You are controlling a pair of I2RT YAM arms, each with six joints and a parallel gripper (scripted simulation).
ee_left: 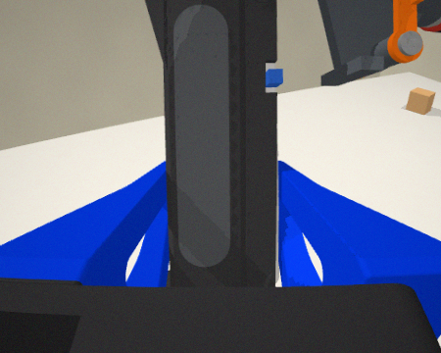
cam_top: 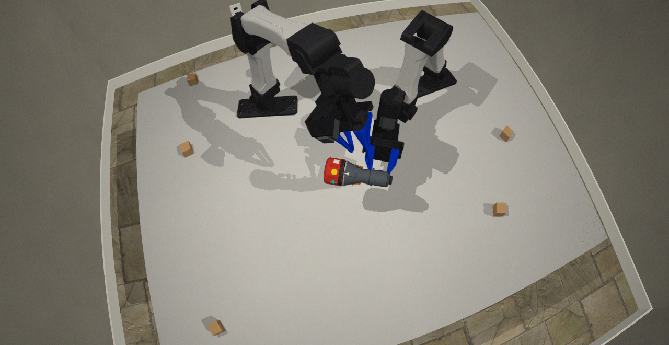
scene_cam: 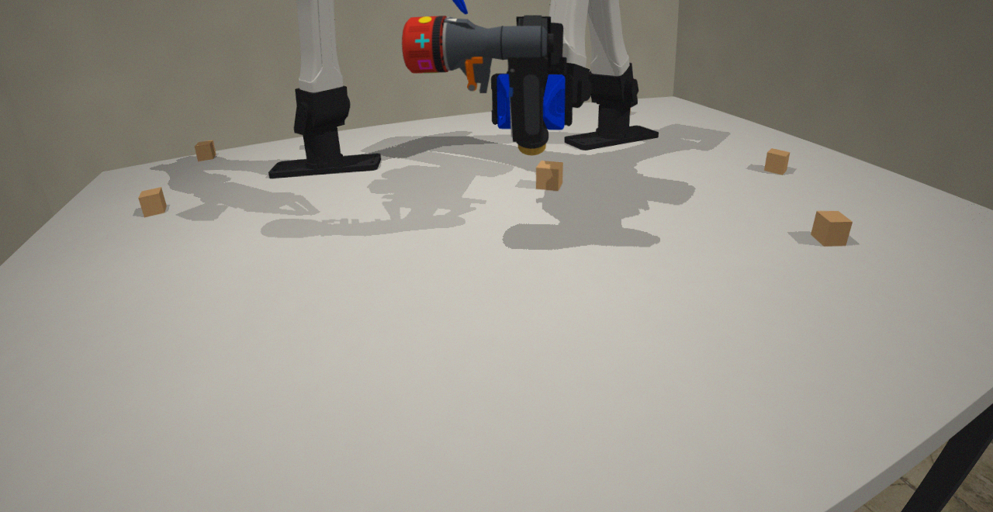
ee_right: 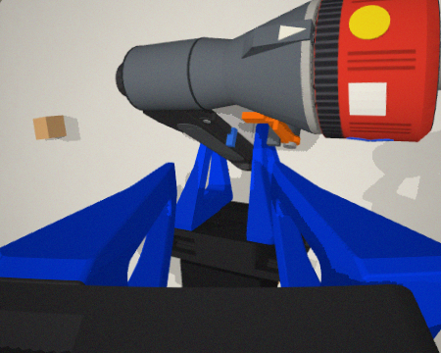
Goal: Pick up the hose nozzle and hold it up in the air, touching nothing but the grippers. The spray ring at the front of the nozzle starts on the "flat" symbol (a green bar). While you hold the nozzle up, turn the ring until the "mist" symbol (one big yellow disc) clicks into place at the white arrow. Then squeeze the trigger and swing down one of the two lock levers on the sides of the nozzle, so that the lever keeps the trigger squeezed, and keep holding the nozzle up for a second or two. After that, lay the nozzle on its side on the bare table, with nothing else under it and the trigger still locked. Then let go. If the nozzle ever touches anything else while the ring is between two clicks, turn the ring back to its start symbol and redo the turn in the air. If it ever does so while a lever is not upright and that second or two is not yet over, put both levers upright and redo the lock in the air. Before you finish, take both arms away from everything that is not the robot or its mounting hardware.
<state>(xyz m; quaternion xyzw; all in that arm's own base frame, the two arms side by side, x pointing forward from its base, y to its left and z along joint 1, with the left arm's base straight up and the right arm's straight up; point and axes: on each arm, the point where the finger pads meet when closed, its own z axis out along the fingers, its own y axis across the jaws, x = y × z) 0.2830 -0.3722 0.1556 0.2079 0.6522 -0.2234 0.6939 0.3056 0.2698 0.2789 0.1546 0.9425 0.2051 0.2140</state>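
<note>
Now: the trigger 3 cm ahead of my right hand, 3 cm to the left of it and 11 cm below it. Round my right hand: red spray ring (2 cm ahead, 6 cm to the right, 5 cm below).
Now: the trigger 20 mm to the right of my left hand and 20 mm above it. The rest, counted from my left hand: red spray ring 110 mm to the right, 80 mm above.
</note>
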